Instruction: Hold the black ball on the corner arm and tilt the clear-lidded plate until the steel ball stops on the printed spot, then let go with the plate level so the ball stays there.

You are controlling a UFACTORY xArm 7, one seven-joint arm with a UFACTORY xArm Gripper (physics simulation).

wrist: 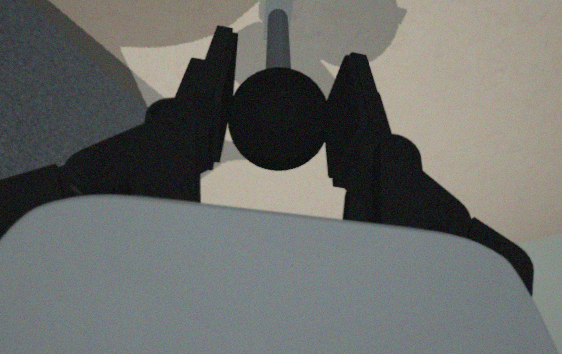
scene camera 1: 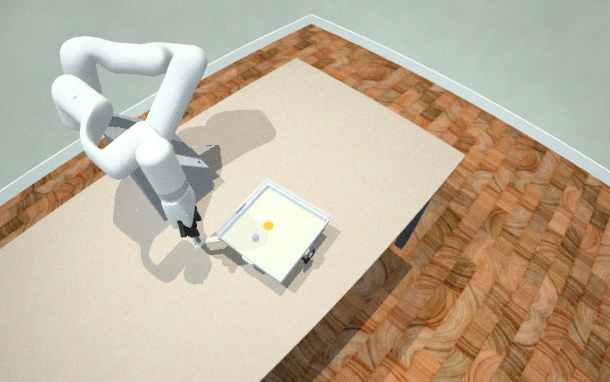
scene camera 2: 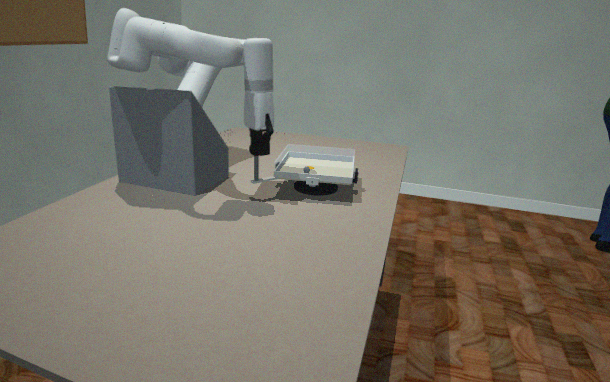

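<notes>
My gripper (scene camera 1: 191, 231) (scene camera 2: 260, 144) (wrist: 285, 73) is shut on the black ball (wrist: 278, 122), which sits between both fingers in the wrist view; fingers hide it in the scene views. A grey rod (scene camera 2: 256, 168) (wrist: 278, 42) runs down from the ball to the pale corner arm (scene camera 1: 212, 240) at the plate's left corner. The clear-lidded plate (scene camera 1: 295, 245) (scene camera 2: 336, 166) looks near level; slight tilt is hard to judge. The steel ball (scene camera 1: 255, 237) (scene camera 2: 306, 170) is inside, apart from the orange printed spot (scene camera 1: 268, 226) (scene camera 2: 311, 167), on its lower-left side in scene camera 1.
The plate stands over a black round base (scene camera 2: 316, 189). A black fitting (scene camera 1: 308, 256) (scene camera 2: 356, 175) is on its side wall. The grey arm pedestal (scene camera 1: 197, 175) (scene camera 2: 155, 140) (wrist: 55, 95) stands behind the gripper. Part of a person (scene camera 2: 605, 200) shows at the right edge, beyond the table (scene camera 1: 350, 125) (scene camera 2: 200, 280).
</notes>
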